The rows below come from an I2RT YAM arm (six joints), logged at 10 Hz.
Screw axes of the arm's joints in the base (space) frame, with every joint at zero. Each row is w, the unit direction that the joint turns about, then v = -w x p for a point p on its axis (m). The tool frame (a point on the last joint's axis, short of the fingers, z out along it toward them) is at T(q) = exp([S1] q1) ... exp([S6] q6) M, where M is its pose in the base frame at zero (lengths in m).
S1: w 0 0 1 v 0 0 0
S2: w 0 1 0 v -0.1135 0 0.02
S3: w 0 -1 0 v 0.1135 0 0.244
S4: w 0 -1 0 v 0.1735 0 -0.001
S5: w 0 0 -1 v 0 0.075 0
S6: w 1 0 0 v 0 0.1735 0
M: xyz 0.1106 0 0.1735 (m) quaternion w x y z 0.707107 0 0.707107 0
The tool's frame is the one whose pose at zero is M.
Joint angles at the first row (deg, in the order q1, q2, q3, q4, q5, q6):
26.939 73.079 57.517 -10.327 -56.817 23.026
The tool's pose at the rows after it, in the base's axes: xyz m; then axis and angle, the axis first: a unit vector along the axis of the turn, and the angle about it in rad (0 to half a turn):
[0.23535 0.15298 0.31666 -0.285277 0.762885 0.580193 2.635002]
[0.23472 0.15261 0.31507 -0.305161 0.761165 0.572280 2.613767]
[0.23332 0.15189 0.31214 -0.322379 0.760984 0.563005 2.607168]
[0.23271 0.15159 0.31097 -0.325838 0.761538 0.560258 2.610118]
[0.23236 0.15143 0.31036 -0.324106 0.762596 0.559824 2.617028]
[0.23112 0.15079 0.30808 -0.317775 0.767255 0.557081 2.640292]
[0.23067 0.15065 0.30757 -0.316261 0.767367 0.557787 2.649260]
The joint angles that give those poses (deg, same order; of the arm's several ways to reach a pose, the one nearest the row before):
26.939 73.079 57.518 -10.765 -56.708 22.983
26.939 73.079 57.518 -11.836 -56.576 19.486
26.939 73.079 57.517 -13.868 -56.555 15.901
26.939 73.080 57.518 -14.698 -56.576 14.962
26.939 73.079 57.516 -15.134 -56.620 14.984
26.939 73.078 57.517 -16.776 -56.598 14.962
26.939 73.079 57.517 -17.190 -56.839 15.048

